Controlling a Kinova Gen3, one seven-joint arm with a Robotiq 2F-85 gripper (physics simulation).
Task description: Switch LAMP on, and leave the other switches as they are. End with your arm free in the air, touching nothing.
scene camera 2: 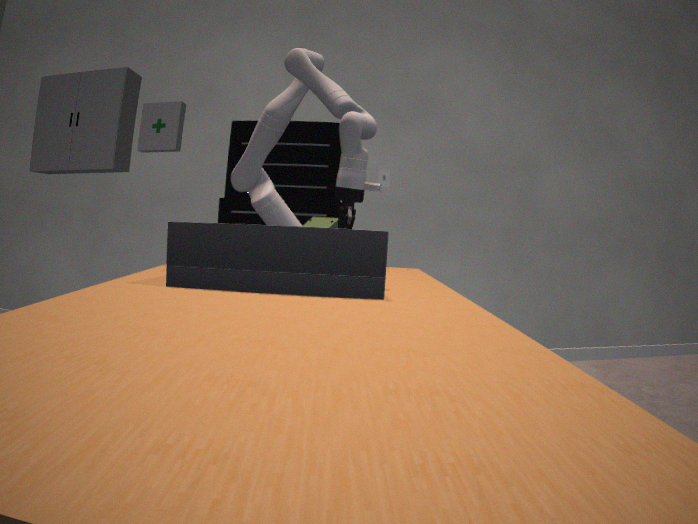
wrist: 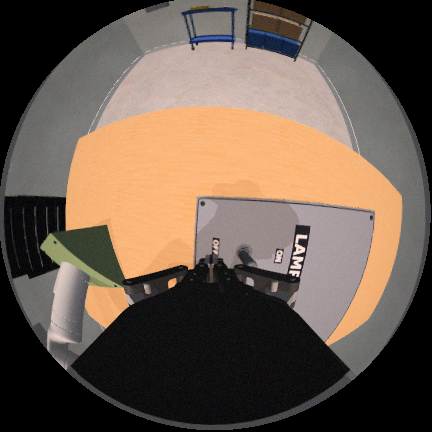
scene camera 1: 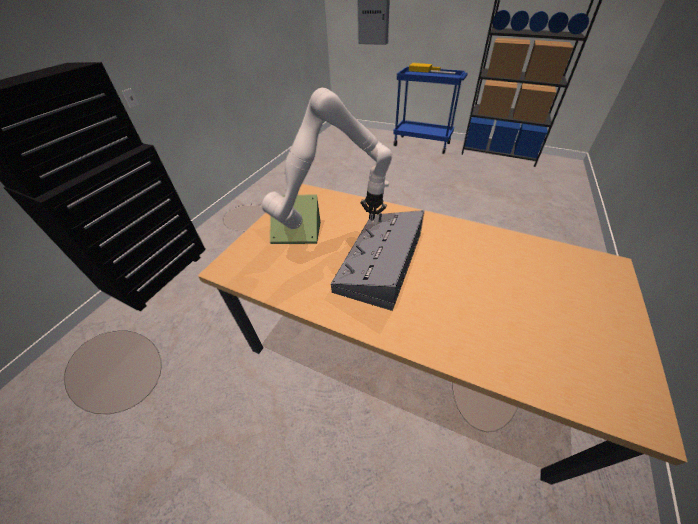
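Note:
The grey sloped switch panel stands on the table with a row of levers. The LAMP label is on the panel's far-end section. The LAMP lever stands between the OFF label and the ON label; its exact lean is hard to tell. My gripper is shut and empty, low over the panel on the OFF side of this lever. A small gap shows between fingertips and lever in the wrist view. The panel hides the fingertips in scene camera 2.
Other levers stand nearer the panel's front end and lean to the left in scene camera 1. The arm's green base plate is left of the panel on the wooden table. A black drawer cabinet stands farther left.

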